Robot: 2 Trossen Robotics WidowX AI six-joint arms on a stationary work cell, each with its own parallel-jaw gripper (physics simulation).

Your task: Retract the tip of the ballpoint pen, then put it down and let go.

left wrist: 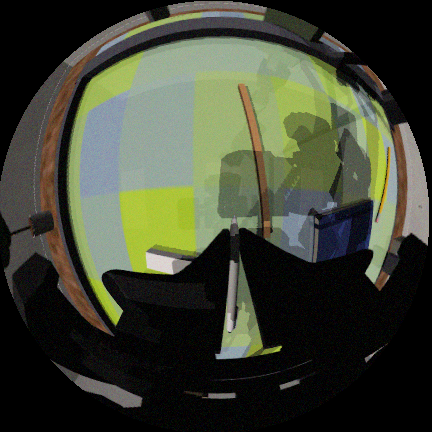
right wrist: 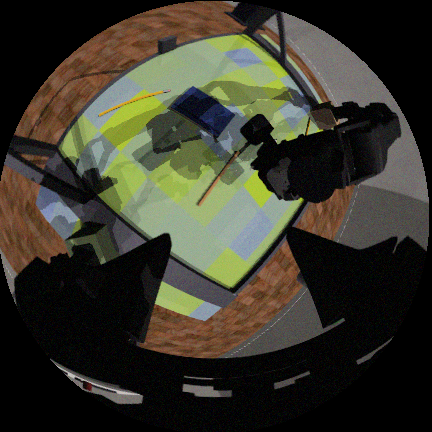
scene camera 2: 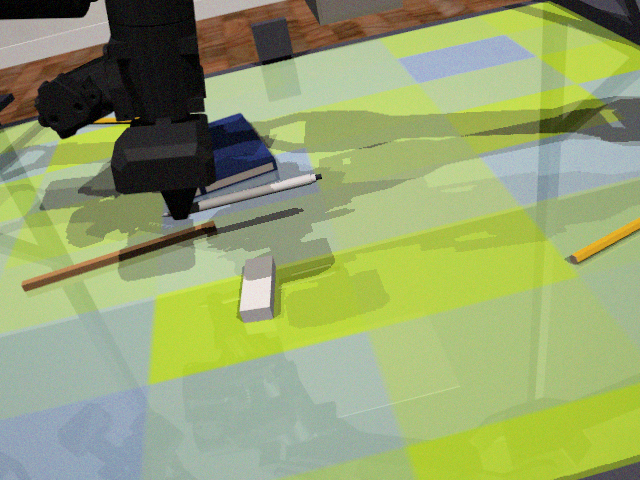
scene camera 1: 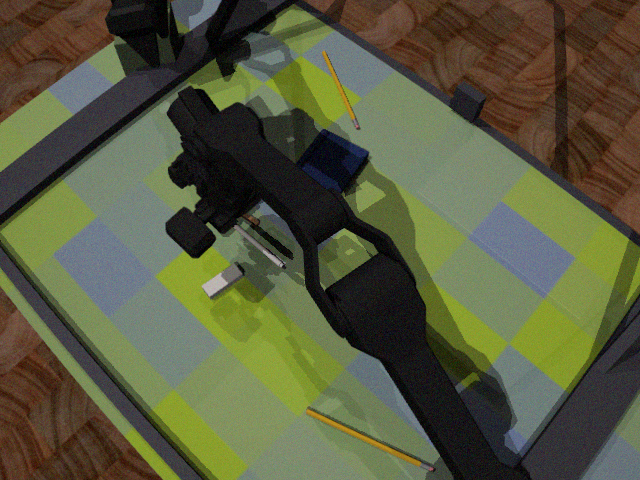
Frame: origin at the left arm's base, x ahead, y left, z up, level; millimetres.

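Seen in the pictures: left gripper, fingertip midpoint: (left wrist: 233, 233) (right wrist: 251, 165) (scene camera 2: 180, 215) (scene camera 1: 228, 220); right gripper, fingertip midpoint: (right wrist: 230, 236) (scene camera 1: 160, 51); left arm's base at its link origin: (right wrist: 334, 112); right arm's base at its link origin: (right wrist: 86, 258).
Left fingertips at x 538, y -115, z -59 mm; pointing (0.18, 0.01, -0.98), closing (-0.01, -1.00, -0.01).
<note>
Pixels of each thing's middle, then the offset from my left fingertips to it.
- white ballpoint pen at the middle of its body: (scene camera 2: 241, 195) (left wrist: 233, 292) (scene camera 1: 253, 239) 52 mm back, 0 mm left, 3 mm up
- brown stick at the middle of its body: (scene camera 2: 120, 255) (left wrist: 257, 151) (right wrist: 218, 176) 68 mm ahead, 32 mm right, 42 mm down
- white eraser at the middle of its body: (scene camera 2: 258, 287) (left wrist: 170, 262) (scene camera 1: 222, 281) 47 mm back, 67 mm left, 40 mm down
- dark blue book at the middle of its body: (scene camera 2: 219, 151) (scene camera 1: 323, 171) (left wrist: 348, 236) (right wrist: 203, 109) 34 mm back, 179 mm right, 40 mm down
The white ballpoint pen (scene camera 1: 261, 248) (scene camera 2: 258, 191) (left wrist: 232, 295) is in my left gripper (scene camera 2: 179, 213) (left wrist: 233, 233), which is shut on it near its tip end. The pen is roughly level and a little above the table, with its shadow apart from it in scene camera 2. Its dark button end sticks out to the right there. The narrow tip shows just past the fingertips in the left wrist view; whether the point is out is too small to tell. My right gripper (right wrist: 230, 236) is open and empty, away from the pen.
A brown stick (scene camera 2: 103, 260) (left wrist: 257, 150) (right wrist: 217, 180) lies beside the pen. A white eraser (scene camera 1: 222, 282) (scene camera 2: 257, 291) and a dark blue book (scene camera 1: 336, 160) (scene camera 2: 235, 149) lie on opposite sides of it. Two yellow pencils lie farther off, one (scene camera 1: 338, 87) near the book, the other (scene camera 1: 367, 439) lower.
</note>
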